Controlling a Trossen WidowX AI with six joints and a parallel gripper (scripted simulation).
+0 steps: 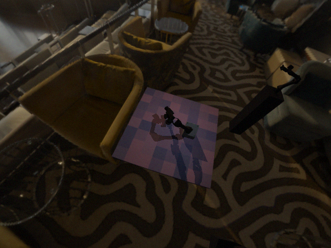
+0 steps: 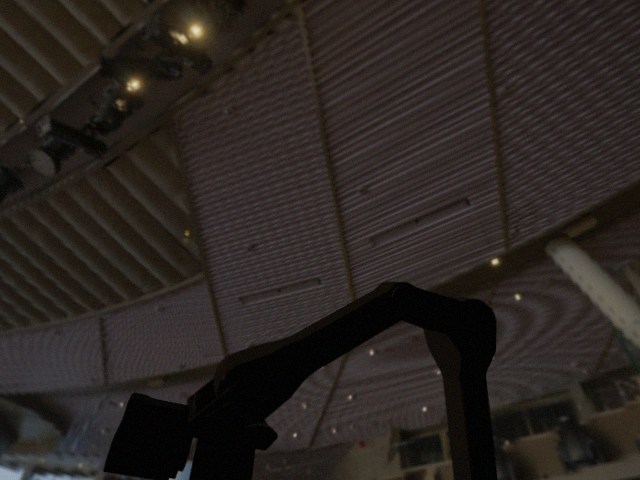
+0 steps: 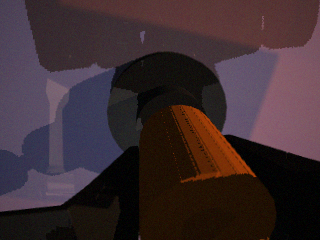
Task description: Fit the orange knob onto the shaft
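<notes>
The orange knob lies 2 cm above my gripper tip. Round my gripper tip: dark round pedestal (4 cm below).
</notes>
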